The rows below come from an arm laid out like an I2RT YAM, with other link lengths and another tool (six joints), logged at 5 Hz.
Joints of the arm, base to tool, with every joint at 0 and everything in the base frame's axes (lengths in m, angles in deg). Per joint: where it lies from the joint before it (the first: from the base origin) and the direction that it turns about. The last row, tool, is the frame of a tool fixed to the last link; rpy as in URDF.
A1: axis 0 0 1 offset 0 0 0.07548
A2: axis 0 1 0 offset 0.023 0.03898 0.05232
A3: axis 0 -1 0 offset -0.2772 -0.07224 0
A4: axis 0 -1 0 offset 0.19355 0.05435 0.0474
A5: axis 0 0 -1 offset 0.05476 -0.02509 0.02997
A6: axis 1 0 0 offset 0.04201 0 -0.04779
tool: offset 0.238 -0.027 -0.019 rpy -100.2 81.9 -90
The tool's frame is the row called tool.
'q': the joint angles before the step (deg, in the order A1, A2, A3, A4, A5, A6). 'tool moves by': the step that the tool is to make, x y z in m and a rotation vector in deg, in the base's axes. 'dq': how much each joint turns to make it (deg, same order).
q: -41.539, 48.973, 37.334, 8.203, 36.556, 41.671
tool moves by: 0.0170, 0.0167, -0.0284, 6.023, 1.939, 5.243
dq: -0.024, -0.978, 2.339, -10.476, -5.621, 3.069
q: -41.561, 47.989, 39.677, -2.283, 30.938, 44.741
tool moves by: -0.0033, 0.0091, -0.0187, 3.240, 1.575, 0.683
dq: -0.064, -0.809, 0.364, -5.195, -1.030, 1.370
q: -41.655, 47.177, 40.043, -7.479, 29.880, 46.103
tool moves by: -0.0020, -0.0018, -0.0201, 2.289, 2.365, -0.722
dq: -0.086, 2.262, -1.055, -0.151, 0.572, 0.358
